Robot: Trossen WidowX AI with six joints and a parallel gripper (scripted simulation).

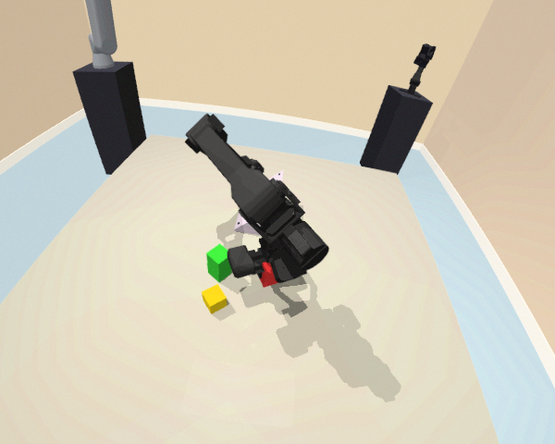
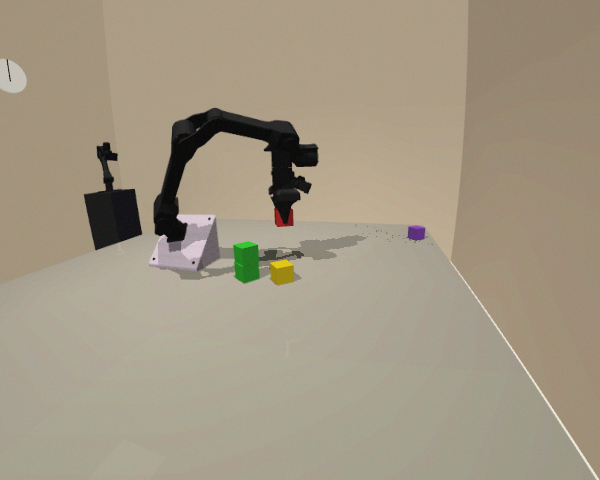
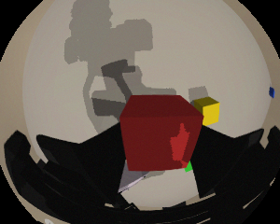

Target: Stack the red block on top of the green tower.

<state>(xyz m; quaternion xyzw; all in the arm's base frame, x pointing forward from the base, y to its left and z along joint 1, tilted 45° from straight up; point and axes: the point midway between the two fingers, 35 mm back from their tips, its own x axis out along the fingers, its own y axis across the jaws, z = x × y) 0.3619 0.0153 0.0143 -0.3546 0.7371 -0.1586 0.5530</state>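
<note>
The yellow block is 13 cm to the right of my gripper tip, 10 cm below it and 2 cm ahead of it. Also, from my gripper tip: red block 1 cm above; then purple block 47 cm ahead, 29 cm to the left, 10 cm below.
</note>
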